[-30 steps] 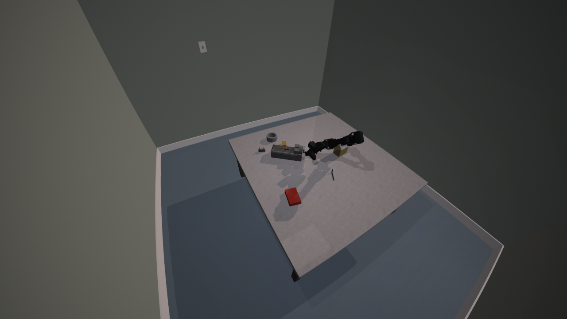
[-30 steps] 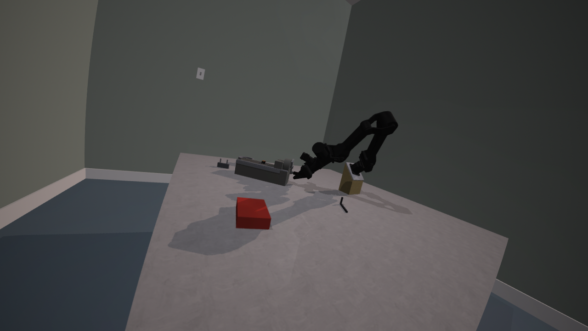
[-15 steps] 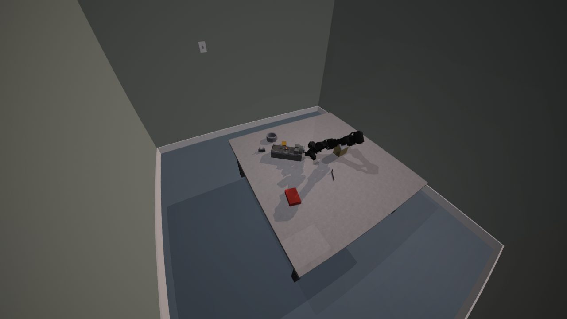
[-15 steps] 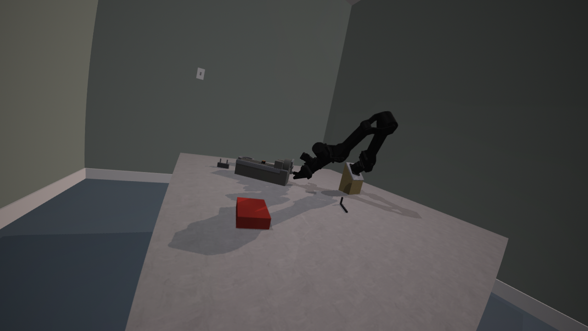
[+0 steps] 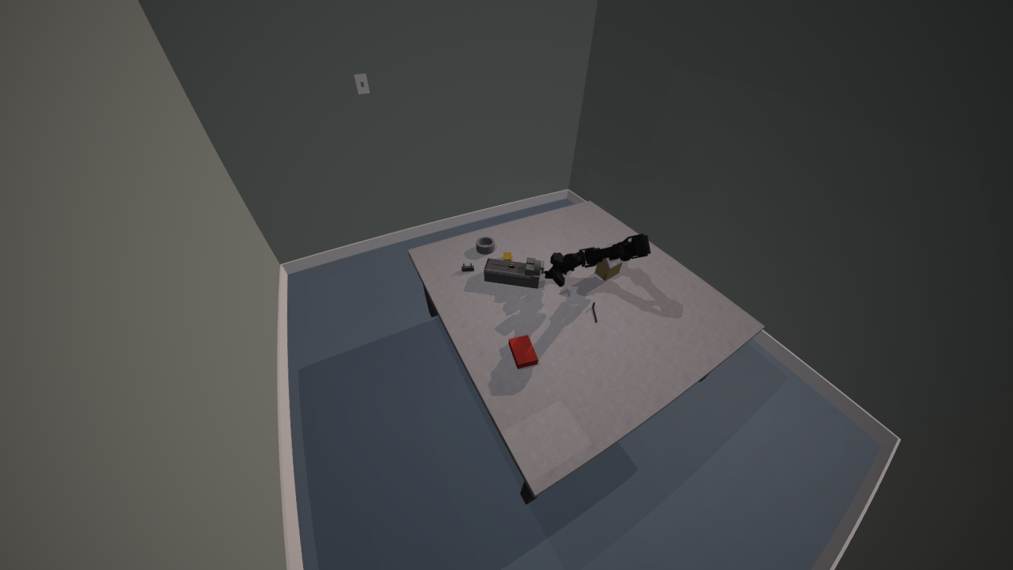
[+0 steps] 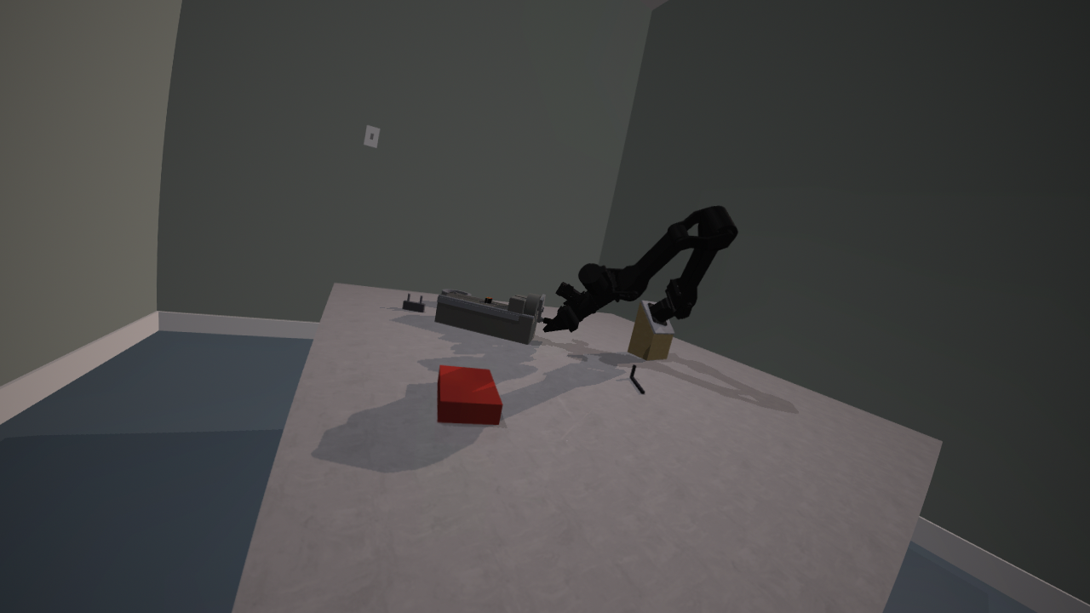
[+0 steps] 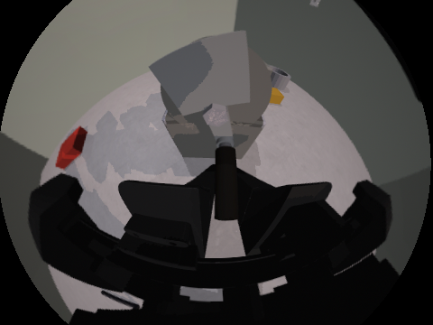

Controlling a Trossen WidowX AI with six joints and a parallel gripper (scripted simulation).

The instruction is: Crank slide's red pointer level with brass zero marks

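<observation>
The black crank handle is 1 cm behind my gripper tip, 1 cm to the left of it and 3 cm above it. The rest, counted from my gripper tip: yellow block 9 cm ahead, 23 cm to the right, 2 cm below; red pointer 13 cm ahead, 9 cm to the right, 5 cm above; black bent key 10 cm behind, 26 cm to the left, 2 cm below.
</observation>
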